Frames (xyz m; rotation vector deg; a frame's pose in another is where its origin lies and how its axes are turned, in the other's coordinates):
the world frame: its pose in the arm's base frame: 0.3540 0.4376 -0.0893 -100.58 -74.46 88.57
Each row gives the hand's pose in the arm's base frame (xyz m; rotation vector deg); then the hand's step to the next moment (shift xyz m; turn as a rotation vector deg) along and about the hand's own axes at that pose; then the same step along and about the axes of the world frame.
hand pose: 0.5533 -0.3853 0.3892 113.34 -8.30 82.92
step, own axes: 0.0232 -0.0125 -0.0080 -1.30 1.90 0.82
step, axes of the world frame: 0.0094 -0.0198 -0.0167 -1.72 1.13 1.31
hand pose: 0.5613 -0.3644 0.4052 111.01 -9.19 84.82
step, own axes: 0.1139 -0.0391 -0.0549 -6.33 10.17 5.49
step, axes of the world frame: 0.0359 -0.1128 -0.0592 -9.91 6.30 5.98
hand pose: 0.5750 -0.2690 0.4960 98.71 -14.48 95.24
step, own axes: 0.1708 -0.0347 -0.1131 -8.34 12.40 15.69
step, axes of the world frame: 0.0647 -0.1950 -0.0309 -17.62 12.45 2.00
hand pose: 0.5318 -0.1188 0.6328 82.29 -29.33 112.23
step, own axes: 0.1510 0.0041 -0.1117 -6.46 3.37 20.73
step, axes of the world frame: 0.0502 -0.1746 0.0480 -16.59 11.68 -8.43
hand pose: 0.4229 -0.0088 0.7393 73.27 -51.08 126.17
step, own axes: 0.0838 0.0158 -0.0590 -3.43 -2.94 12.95
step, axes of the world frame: 0.0139 -0.0842 0.0589 -8.59 5.01 -9.44
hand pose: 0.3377 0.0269 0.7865 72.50 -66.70 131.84
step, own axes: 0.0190 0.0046 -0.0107 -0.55 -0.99 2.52
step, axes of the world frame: -0.0011 -0.0159 0.0155 -1.62 0.66 -2.14
